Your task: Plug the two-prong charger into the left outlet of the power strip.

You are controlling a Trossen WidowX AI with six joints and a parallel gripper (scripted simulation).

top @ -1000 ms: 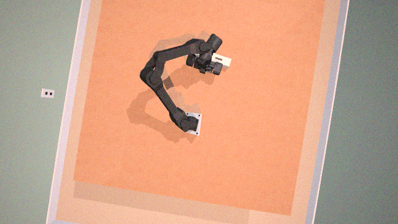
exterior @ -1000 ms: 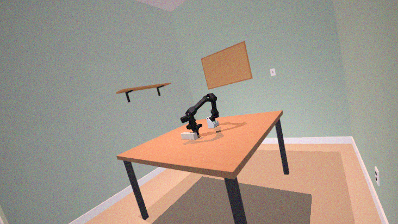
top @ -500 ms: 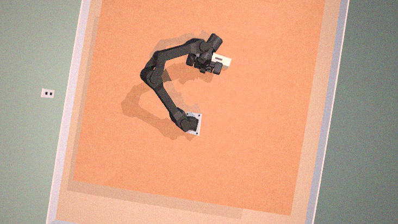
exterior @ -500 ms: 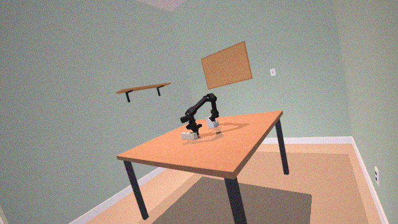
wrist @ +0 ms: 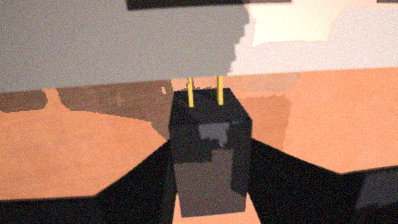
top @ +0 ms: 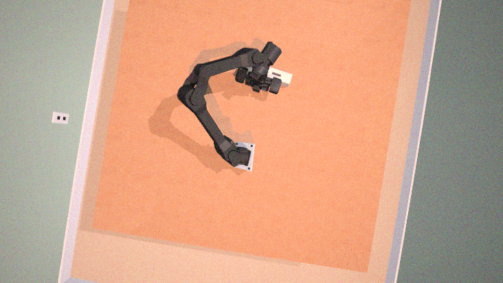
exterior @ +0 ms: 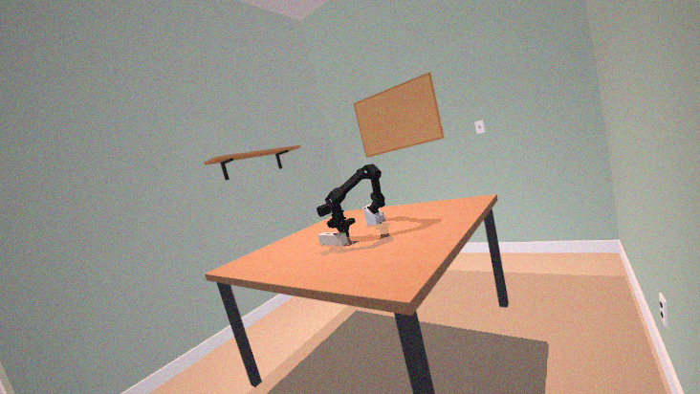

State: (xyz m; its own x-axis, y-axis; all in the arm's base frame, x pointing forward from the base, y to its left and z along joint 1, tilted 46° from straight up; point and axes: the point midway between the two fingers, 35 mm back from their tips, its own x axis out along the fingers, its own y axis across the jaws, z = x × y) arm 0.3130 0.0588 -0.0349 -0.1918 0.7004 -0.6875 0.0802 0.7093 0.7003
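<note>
Right now my gripper tip is 20 mm short of the black two-prong charger and 10 mm below it.
</note>
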